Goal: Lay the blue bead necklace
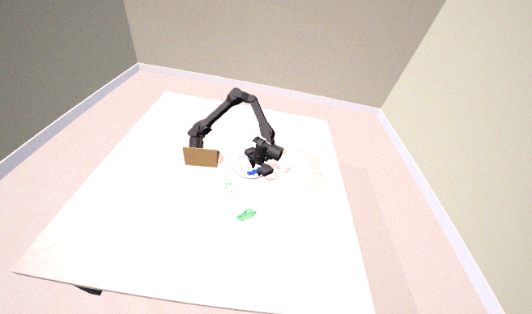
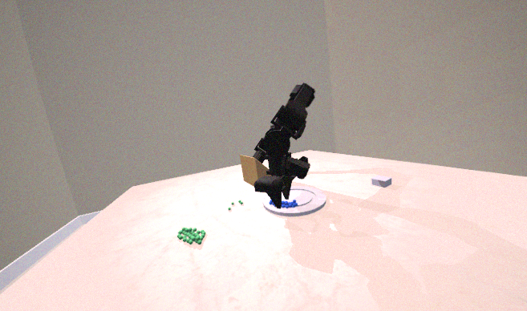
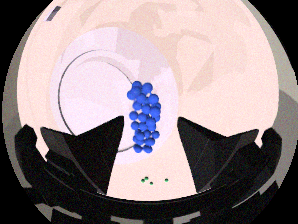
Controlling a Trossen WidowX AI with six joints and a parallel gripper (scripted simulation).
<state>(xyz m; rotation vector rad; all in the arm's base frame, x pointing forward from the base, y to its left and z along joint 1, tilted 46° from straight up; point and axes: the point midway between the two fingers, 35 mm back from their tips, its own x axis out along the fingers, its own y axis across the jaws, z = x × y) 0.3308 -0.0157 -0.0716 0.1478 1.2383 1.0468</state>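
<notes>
Right now the round white bead board is 40 mm behind my gripper tip, 60 mm to the left of it and 10 mm below it. Round my gripper tip: small grey block (70 mm ahead, 360 mm to the left, 10 mm below).
</notes>
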